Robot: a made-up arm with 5 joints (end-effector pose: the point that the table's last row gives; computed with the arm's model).
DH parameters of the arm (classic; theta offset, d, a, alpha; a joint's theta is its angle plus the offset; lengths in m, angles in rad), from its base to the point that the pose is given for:
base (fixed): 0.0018 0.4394 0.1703 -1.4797
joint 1: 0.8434 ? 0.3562 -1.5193
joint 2: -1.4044 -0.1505 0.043 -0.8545
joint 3: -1.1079 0 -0.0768 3.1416
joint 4: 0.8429 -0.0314 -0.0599 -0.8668
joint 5: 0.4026 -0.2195 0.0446 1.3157
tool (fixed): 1.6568 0.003 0 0
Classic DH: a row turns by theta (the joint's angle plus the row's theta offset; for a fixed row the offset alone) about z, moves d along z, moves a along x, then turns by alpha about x.
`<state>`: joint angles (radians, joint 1 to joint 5).
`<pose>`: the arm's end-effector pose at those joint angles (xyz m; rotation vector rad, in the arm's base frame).
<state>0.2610 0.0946 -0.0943 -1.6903 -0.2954</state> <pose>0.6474 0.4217 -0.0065 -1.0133 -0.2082 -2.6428</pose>
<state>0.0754 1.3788 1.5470 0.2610 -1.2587</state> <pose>0.5457 0.2225 0.2096 0.5291 0.2011 2.1044</pose>
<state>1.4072 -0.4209 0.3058 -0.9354 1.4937</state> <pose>-0.0906 0.5477 -0.1150 -0.1487 -0.2648 -0.9637</pose>
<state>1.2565 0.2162 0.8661 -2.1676 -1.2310</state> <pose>0.0412 0.1791 0.0347 0.6289 0.2590 1.3848</pose>
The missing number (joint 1, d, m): 0.4058
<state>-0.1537 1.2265 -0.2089 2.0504 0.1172</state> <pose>0.3893 0.2741 0.2912 -0.2125 0.0359 0.3592</pose>
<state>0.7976 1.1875 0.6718 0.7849 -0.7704</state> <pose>0.1499 0.3863 -0.0412 -2.1107 -0.1344 -1.0764</pose>
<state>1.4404 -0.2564 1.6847 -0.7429 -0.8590</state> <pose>-0.0995 0.3378 -0.0341 1.8896 -0.1897 1.4588</pose>
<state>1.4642 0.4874 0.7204 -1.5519 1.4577</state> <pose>-0.0658 0.1778 0.0363 -1.5812 -1.1104 -0.1762</pose>
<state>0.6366 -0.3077 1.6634 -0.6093 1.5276</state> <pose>0.2829 0.3473 -0.0966 -0.9212 -1.1629 -1.3164</pose>
